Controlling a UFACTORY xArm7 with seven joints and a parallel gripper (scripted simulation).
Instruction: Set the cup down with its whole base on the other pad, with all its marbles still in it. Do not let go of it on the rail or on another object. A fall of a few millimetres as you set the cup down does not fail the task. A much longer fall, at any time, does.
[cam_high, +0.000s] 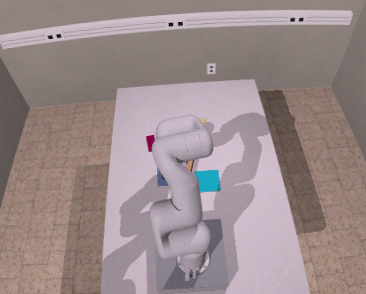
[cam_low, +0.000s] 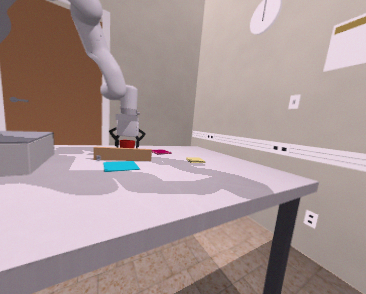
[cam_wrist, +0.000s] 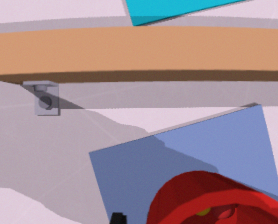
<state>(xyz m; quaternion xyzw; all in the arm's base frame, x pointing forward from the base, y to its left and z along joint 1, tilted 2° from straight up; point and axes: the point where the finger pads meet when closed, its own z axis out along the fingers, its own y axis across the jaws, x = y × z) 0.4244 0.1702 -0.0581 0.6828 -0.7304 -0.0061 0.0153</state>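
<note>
The red cup lies 2 cm below my hand. Also, from my hand: yellow marble 1 cm to the right, 3 cm below; then blue pad 5 cm below; then wooden rail 1 cm behind, 10 cm to the right, 3 cm below.
</note>
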